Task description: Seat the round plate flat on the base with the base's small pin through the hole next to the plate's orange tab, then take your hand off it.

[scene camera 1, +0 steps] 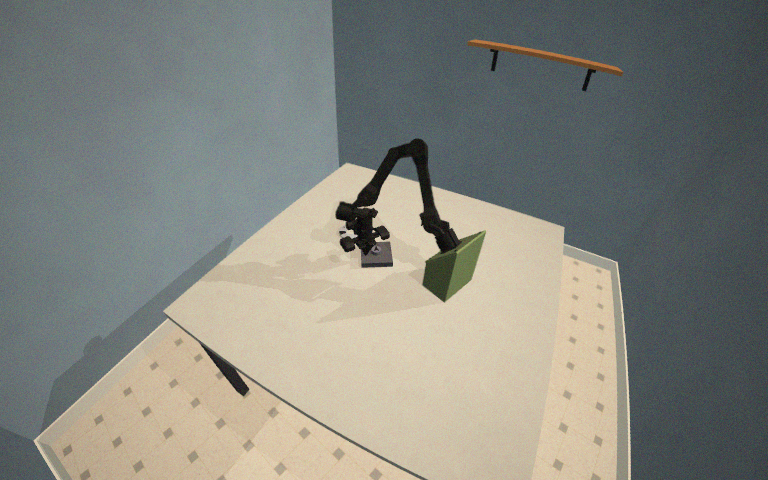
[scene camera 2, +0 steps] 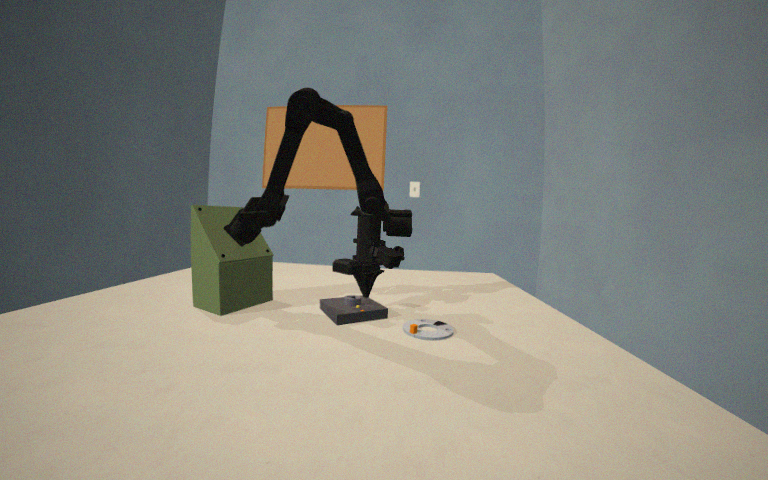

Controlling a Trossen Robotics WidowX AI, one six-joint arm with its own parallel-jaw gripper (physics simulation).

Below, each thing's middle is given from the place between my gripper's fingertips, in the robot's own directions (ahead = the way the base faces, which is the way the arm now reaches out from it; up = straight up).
The dark square base (scene camera 2: 334,308) lies 3 cm behind my hand, 3 cm to the right of it and 2 cm below it.
